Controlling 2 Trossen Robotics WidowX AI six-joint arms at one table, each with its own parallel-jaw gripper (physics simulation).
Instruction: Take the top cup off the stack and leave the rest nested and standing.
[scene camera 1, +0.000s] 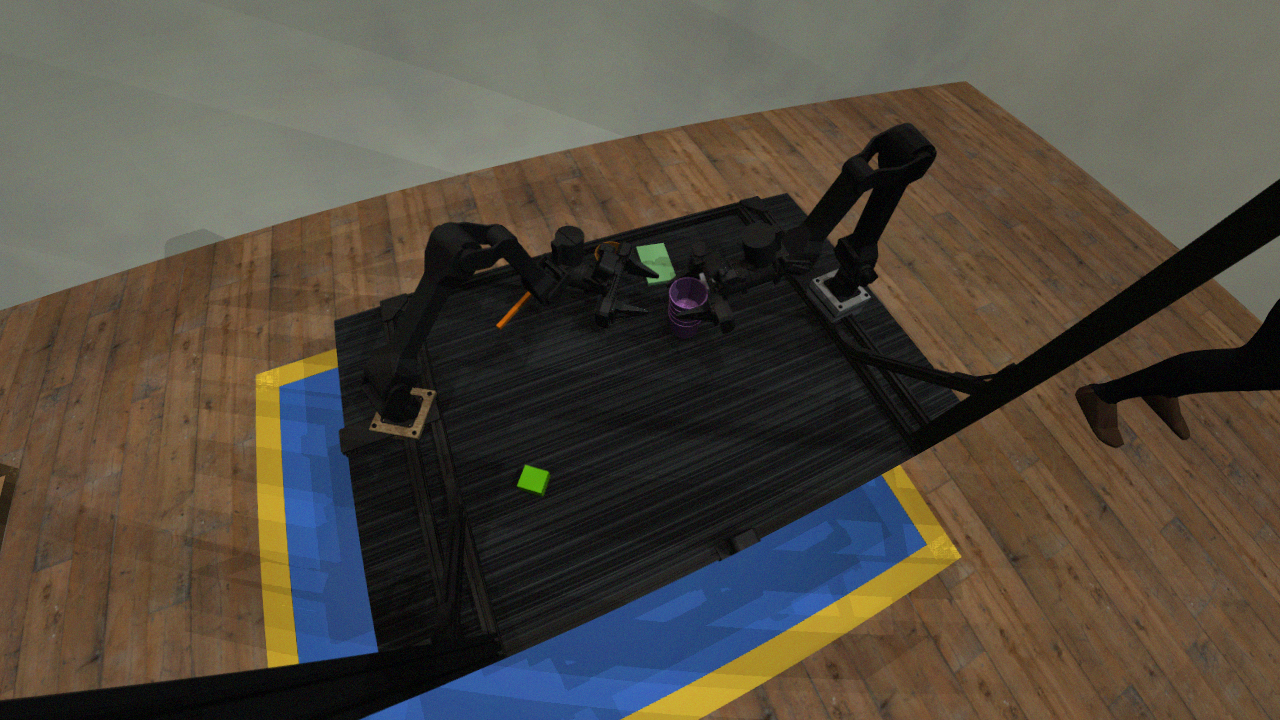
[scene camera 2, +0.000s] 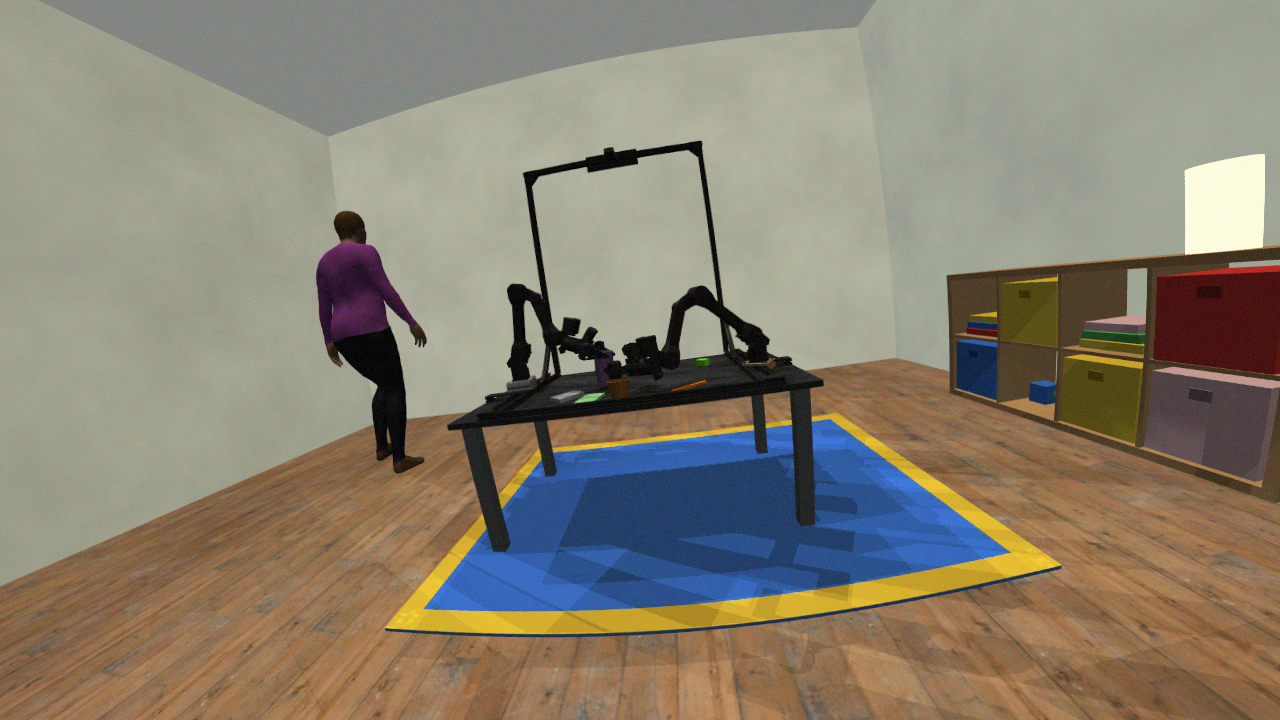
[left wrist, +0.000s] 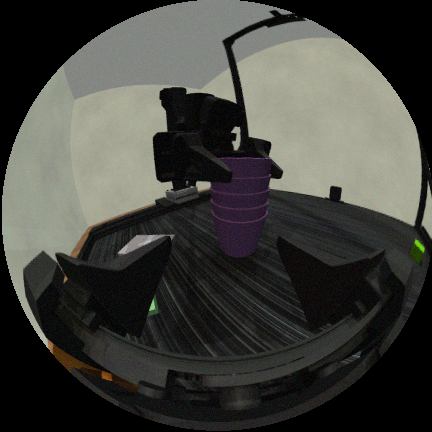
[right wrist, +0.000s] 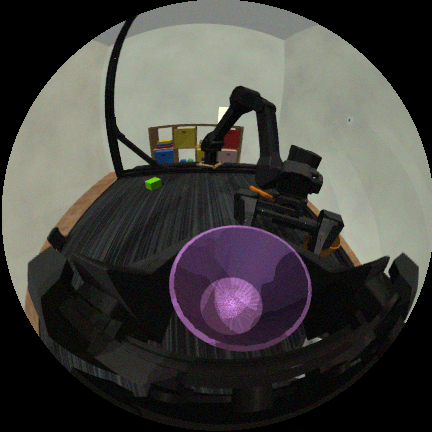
my left gripper: open, touches an orange cup
